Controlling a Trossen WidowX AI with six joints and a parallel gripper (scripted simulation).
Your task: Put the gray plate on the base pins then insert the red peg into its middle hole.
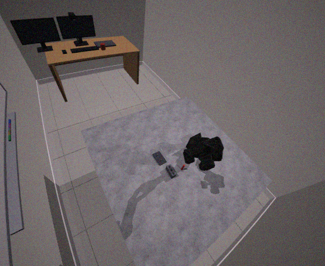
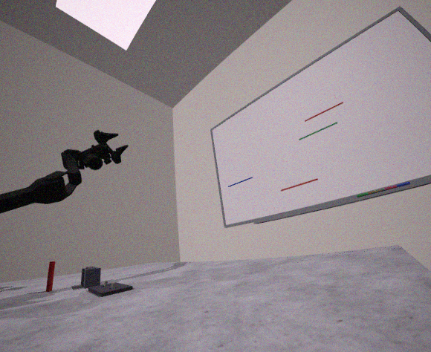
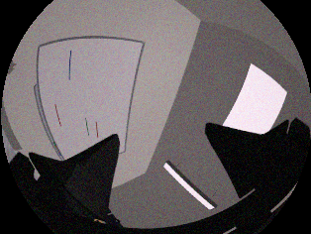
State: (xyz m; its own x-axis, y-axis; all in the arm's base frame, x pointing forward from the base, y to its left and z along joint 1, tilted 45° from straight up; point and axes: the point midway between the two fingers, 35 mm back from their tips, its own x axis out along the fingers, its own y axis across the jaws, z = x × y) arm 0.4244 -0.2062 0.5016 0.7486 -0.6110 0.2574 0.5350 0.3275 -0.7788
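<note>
Now: the gray plate 59 cm below my gripper tip, 11 cm to the right of it and 11 cm behind it. The rest, counted from my gripper tip: dark base 62 cm below, 26 cm to the right, 10 cm behind; red peg 59 cm below, 21 cm behind, 8 cm to the right.
</note>
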